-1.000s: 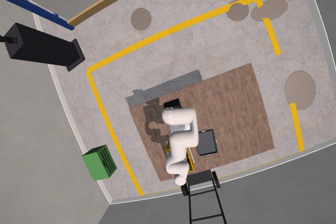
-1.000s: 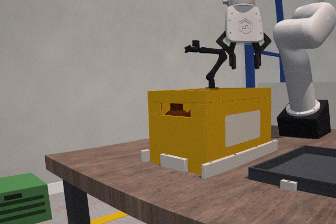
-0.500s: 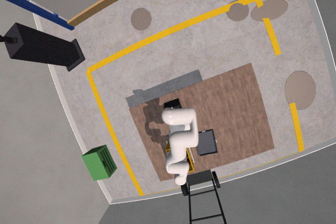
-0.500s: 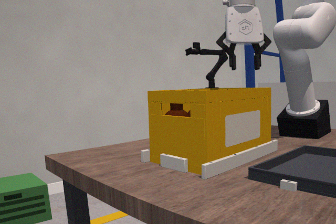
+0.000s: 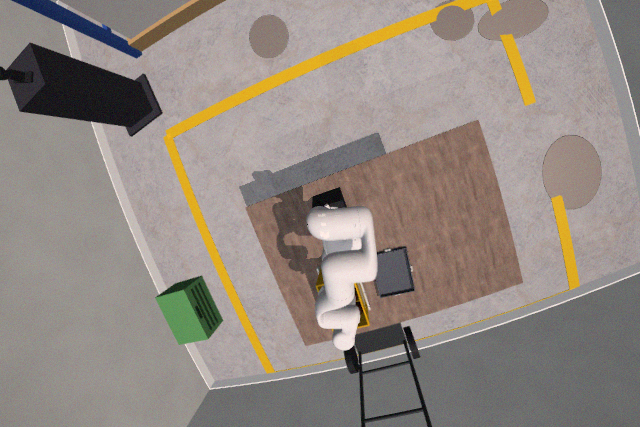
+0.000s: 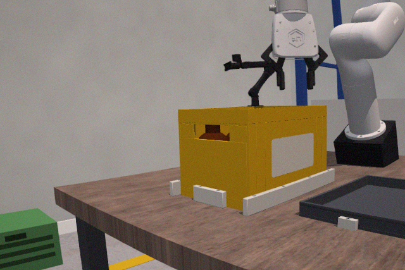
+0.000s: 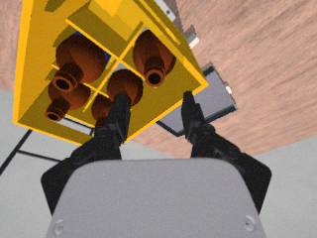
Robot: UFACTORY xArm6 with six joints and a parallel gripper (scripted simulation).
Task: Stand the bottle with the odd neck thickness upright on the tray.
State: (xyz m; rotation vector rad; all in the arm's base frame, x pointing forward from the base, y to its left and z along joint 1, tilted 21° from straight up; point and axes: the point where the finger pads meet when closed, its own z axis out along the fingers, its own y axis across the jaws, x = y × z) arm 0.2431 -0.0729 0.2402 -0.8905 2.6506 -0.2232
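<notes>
Right now the yellow crate is 80 mm ahead of my hand, 50 mm to the right of it and 140 mm below it. Round my hand: dark tray 110 mm ahead, 220 mm to the left, 220 mm below.
</notes>
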